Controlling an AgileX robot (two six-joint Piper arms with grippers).
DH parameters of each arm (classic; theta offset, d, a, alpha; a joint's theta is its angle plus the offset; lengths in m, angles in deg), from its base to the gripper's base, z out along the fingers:
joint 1: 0 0.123 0 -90
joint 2: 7.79 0 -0.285 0
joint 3: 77.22 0 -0.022 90
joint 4: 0 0.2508 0 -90
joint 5: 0 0 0.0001 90
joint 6: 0 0.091 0 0
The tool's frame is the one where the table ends.
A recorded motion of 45 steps. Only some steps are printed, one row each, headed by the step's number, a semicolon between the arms.
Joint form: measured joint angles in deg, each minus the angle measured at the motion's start. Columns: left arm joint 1, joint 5, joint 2, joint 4, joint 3, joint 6; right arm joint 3, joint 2, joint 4, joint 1, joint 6, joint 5.
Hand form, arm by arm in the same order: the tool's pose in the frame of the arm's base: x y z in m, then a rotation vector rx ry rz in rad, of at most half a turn. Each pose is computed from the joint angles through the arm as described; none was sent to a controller.
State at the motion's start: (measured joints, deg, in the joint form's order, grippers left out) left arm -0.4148 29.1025 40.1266 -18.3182 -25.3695 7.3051; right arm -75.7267 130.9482 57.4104 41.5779 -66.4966 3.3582
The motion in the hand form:
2: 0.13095 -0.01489 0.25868 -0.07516 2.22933 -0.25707; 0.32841 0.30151 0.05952 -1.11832 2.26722 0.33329
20: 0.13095 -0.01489 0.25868 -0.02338 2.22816 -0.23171; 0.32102 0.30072 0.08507 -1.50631 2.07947 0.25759
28: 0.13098 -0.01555 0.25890 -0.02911 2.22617 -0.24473; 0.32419 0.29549 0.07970 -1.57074 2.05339 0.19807
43: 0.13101 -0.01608 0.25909 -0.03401 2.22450 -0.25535; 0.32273 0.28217 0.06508 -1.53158 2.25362 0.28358
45: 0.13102 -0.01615 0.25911 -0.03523 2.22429 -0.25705; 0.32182 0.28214 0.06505 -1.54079 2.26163 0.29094
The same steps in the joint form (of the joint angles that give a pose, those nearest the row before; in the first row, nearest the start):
2: 0.00 0.00 0.00 0.01 0.00 0.21; 0.00 0.00 0.01 0.00 -0.16 2.27
20: 0.00 0.00 0.00 0.01 0.00 2.87; -0.10 -4.09 -21.91 0.00 3.68 9.61
28: 0.00 0.00 0.00 -0.89 0.00 3.16; -0.10 -3.49 -28.40 -0.52 6.11 9.48
43: 0.00 0.00 0.00 -1.62 0.00 3.38; -0.22 -2.05 -29.00 -2.41 12.36 16.71
45: 0.00 0.00 0.00 -1.72 0.00 3.38; -0.33 -2.05 -29.11 -2.41 12.47 17.57

